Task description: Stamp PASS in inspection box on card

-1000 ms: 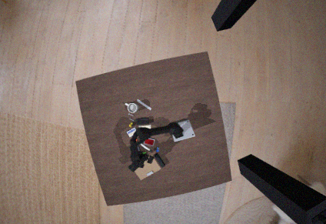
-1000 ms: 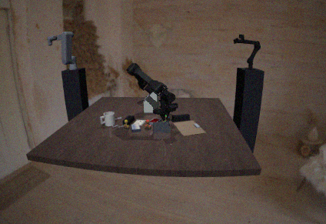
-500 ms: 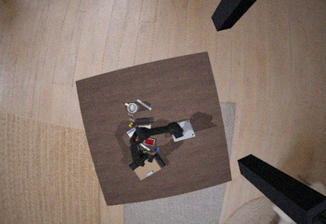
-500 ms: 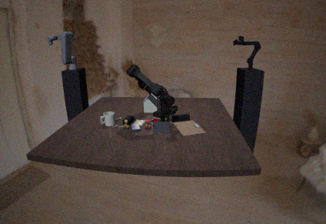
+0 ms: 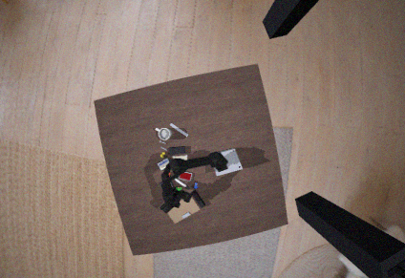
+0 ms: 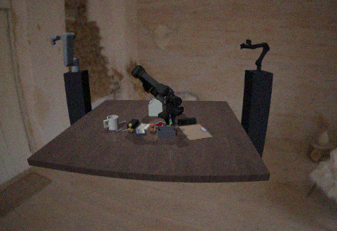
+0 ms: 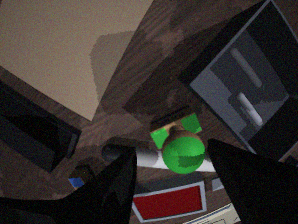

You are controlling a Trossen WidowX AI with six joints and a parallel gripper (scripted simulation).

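The green-knobbed stamp lies 20 mm below my gripper tip and 10 mm ahead of it. Round my gripper tip: white marker: 30 mm below, 30 mm behind, 10 mm to the right; red ink pad: 70 mm to the right, 70 mm behind, 40 mm below; tray: 80 mm ahead, 30 mm to the right, 30 mm below.
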